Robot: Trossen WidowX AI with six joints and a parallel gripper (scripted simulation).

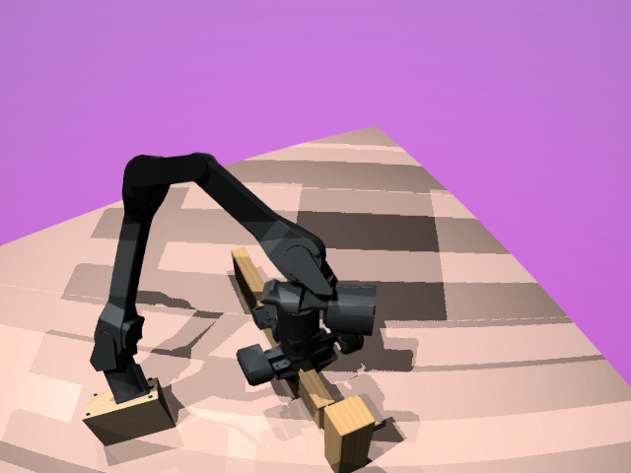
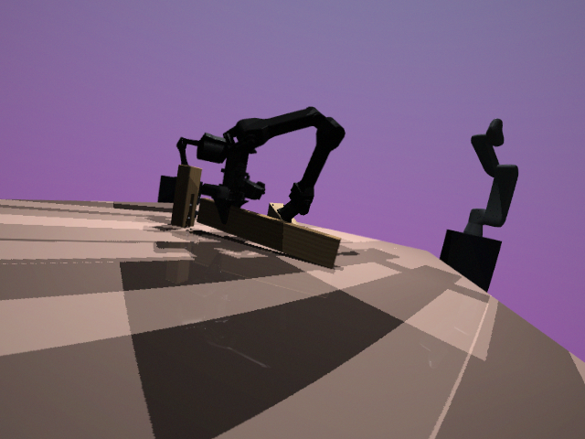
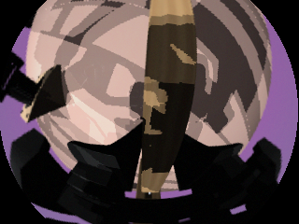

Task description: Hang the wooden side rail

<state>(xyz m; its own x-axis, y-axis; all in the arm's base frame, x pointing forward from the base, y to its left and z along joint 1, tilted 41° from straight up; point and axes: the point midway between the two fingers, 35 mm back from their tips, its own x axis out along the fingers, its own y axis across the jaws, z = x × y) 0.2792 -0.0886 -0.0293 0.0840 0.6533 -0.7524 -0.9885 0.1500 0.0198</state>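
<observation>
Right now my gripper tip is 16 cm to the left of the wooden headboard post, 4 cm below it and 2 cm past it.
</observation>
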